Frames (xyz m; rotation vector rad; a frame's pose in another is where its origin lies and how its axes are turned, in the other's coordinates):
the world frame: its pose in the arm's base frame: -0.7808 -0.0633 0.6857 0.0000 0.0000 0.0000
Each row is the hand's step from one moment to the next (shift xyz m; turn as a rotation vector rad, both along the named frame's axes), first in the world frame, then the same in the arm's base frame.
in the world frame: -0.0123 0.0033 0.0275 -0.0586 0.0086 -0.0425
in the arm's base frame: -0.0123 0.0033 0.0275 -0.0586 0.0086 -0.0425
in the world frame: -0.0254 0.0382 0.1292 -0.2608 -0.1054 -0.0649
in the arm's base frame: -0.0254 0.0382 0.1292 -0.2608 -0.1054 -0.0649
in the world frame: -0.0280 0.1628 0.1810 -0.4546 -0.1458 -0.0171
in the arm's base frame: -0.0280 0.1628 0.1810 -0.4546 -0.1458 -0.0171
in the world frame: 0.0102 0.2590 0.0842 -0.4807 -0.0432 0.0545
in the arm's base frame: 0.0102 0.2590 0.0842 -0.4807 -0.0432 0.0545
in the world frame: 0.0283 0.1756 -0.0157 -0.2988 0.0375 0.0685
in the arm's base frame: 0.0283 0.1756 -0.0157 -0.2988 0.0375 0.0685
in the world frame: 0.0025 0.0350 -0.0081 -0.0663 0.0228 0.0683
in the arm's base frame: 0.0025 0.0350 -0.0081 -0.0663 0.0228 0.0683
